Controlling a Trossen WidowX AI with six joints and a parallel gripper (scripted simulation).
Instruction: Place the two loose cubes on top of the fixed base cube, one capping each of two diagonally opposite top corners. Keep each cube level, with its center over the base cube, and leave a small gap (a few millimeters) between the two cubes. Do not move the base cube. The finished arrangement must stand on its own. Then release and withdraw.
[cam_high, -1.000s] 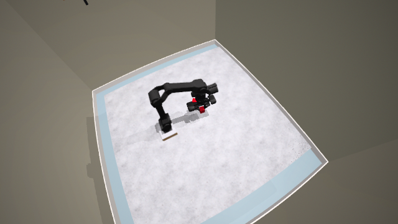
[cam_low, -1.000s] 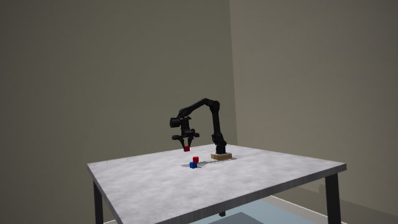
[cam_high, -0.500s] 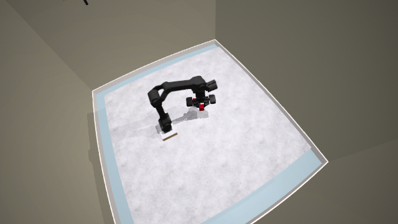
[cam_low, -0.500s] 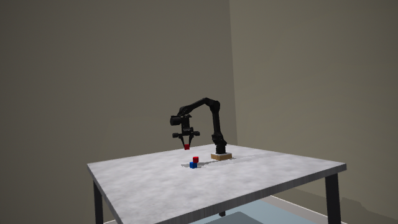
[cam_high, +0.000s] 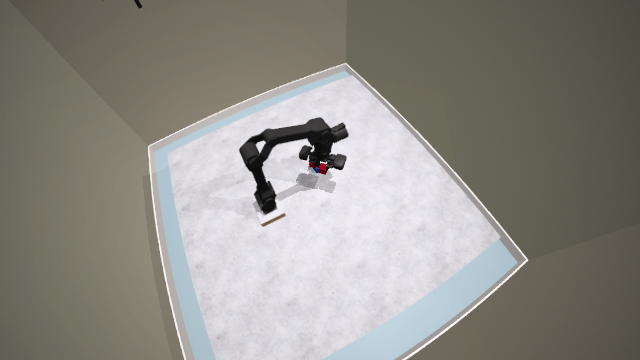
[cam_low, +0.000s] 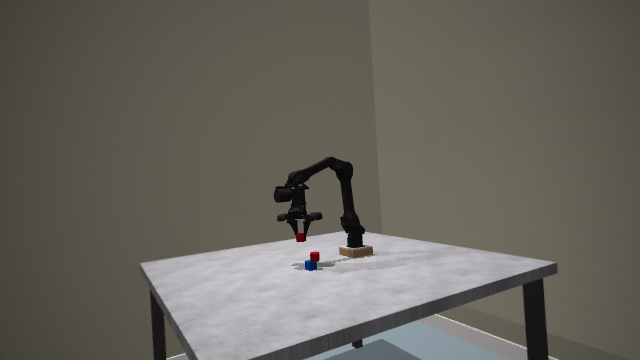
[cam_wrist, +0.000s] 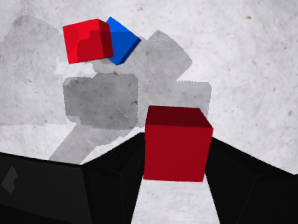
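Right now the blue cube is 8 cm to the left of my gripper tip and 10 cm below it.
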